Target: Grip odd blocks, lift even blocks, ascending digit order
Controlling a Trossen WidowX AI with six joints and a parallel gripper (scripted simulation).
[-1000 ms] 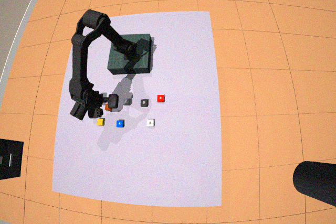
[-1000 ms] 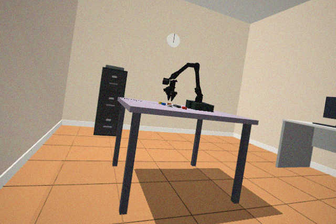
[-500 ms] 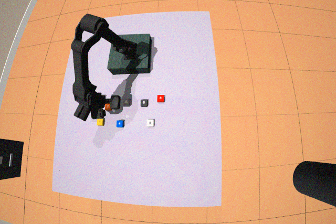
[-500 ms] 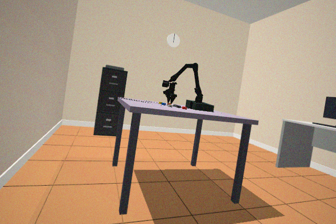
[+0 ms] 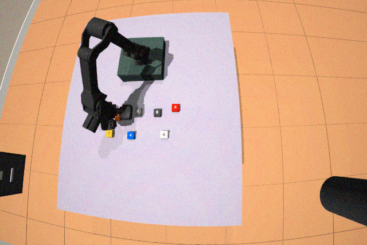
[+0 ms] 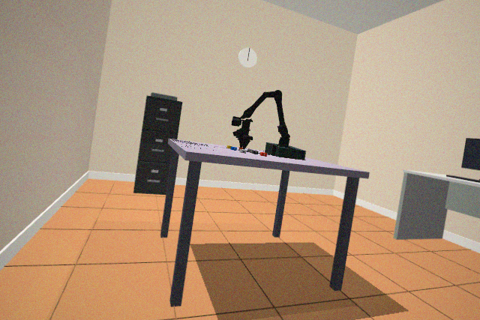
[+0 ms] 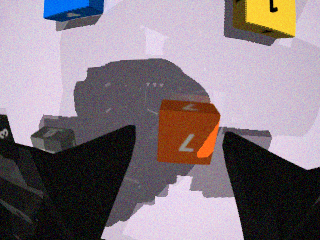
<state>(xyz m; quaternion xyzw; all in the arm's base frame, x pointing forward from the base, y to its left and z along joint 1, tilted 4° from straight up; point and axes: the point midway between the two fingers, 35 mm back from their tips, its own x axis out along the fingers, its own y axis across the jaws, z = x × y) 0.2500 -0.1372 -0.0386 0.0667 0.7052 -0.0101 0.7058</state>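
My gripper tip is 27 cm to the right of the red block and 1 cm past it. The rest, counted from my gripper tip: white block (21 cm to the left, 11 cm ahead); then dark grey block (19 cm to the left).
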